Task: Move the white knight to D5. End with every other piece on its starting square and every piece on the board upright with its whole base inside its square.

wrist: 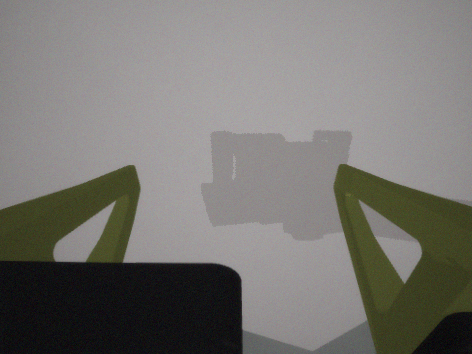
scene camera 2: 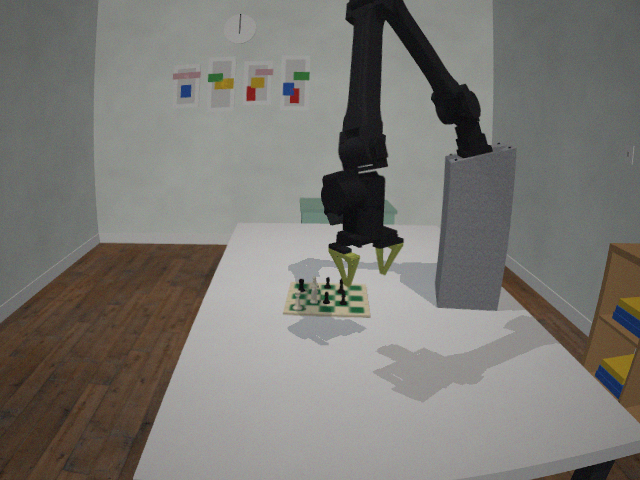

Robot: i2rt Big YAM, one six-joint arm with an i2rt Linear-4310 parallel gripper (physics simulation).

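Frame: origin at the arm's base, x ahead, y left, z up, level; metres.
Where they show: gripper, fingertip midpoint: [wrist: 236,176] [scene camera 2: 365,280]; arm's base, link origin: [scene camera 2: 474,153].
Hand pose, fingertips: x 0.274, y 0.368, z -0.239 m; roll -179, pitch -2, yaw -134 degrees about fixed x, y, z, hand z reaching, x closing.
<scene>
Each offset is from my fingertips to the top centre of the thing. "pt": to the spot under its first point. Level surfaces: height alone.
The chessboard {pt dx +0.023, dy -0.233, dz -0.173 m} [scene camera 2: 356,310] lies on the table in the scene view, with green and cream squares. White pieces stand at its left: one {dx +0.172, dy -0.218, dz -0.120 m} [scene camera 2: 297,302] near the front left corner, and what look like two overlapping behind it, a little to the right [scene camera 2: 313,296]. They are too small to tell which is the white knight. Several black pieces stand around them, such as one {dx +0.184, dy -0.339, dz -0.140 m} [scene camera 2: 301,285] at the back left and one {dx +0.061, dy -0.271, dz -0.141 m} [scene camera 2: 343,298] right of the middle. My gripper [scene camera 2: 366,278] [wrist: 236,176] is open and empty, fingers pointing down, above the board's back right side. The board does not show in the wrist view.
The white table {dz -0.179 m} [scene camera 2: 289,403] [wrist: 175,75] carries a tall grey pedestal [scene camera 2: 473,232], right of the board, with the arm mounted on top. Shadows of the arm fall on the table. A wooden shelf unit [scene camera 2: 594,310] with blue and yellow items stands at the right.
</scene>
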